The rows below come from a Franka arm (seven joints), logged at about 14 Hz.
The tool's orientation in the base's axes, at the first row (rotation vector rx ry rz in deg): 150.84 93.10 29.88
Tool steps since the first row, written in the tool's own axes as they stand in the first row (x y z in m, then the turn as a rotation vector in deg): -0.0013 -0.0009 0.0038 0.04 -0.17 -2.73; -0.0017 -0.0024 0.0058 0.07 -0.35 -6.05; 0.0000 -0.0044 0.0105 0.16 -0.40 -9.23; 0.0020 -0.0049 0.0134 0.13 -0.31 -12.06; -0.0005 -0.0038 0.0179 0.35 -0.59 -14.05; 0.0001 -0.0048 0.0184 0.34 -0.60 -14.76
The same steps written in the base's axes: -0.0002 -0.0001 -0.0041 -0.90 -0.35 2.56; -0.0011 0.0006 -0.0064 -1.98 -0.80 5.67; -0.0009 0.0038 -0.0107 -2.88 -1.23 8.69; 0.0003 0.0063 -0.0130 -3.61 -1.78 11.37; 0.0015 0.0043 -0.0177 -4.32 -1.79 13.27; 0.0010 0.0054 -0.0182 -4.53 -1.92 13.93
